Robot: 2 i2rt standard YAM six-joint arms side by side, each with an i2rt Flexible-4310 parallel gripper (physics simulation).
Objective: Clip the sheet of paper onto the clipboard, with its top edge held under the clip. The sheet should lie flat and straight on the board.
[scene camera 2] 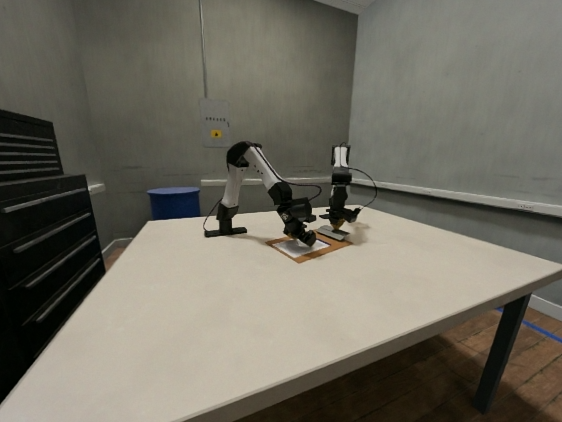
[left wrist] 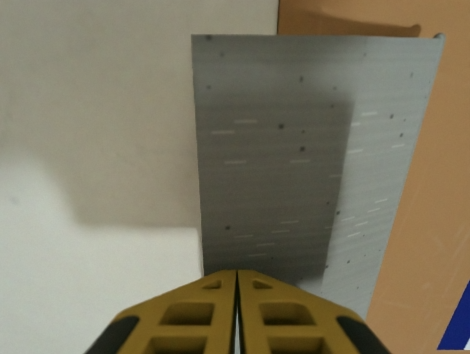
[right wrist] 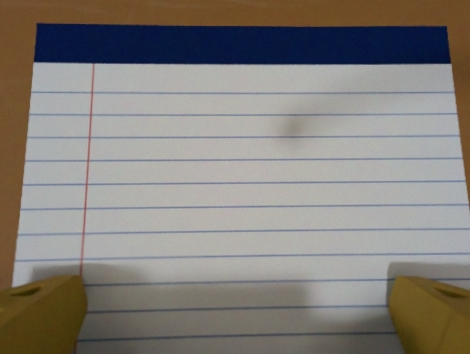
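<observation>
The brown clipboard lies on the table. Its grey metal clip is at the board's far right end in the scene view. The white lined sheet of paper with a dark blue top band lies flat on the board; in the right wrist view a strip of bare board shows beyond the band. My left gripper is shut and empty, with its fingertips at the clip's plate. My right gripper is open, its fingers wide apart low over the sheet.
The table carries both arms. A black drawer cabinet stands at the left of the scene view and a blue bin behind the table. The right arm reaches over the board from the left.
</observation>
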